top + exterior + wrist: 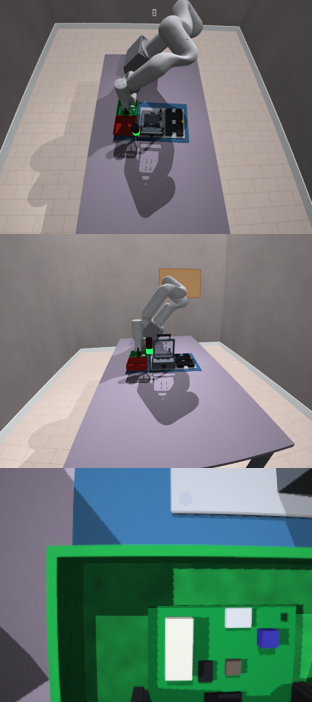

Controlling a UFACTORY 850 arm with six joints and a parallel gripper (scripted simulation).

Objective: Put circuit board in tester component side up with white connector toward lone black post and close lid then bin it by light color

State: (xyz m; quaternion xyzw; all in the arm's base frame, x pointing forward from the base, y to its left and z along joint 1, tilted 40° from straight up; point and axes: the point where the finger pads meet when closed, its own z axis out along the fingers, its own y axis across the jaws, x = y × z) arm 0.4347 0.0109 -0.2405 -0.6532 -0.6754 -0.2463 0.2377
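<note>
My hand is 10 mm above the green bin. From my hand the other things lie so: green circuit board: 10 mm below; then red bin: 150 mm ahead, 10 mm to the left, 10 mm below; then tester nest: 100 mm ahead, 210 mm to the left, 50 mm above.
</note>
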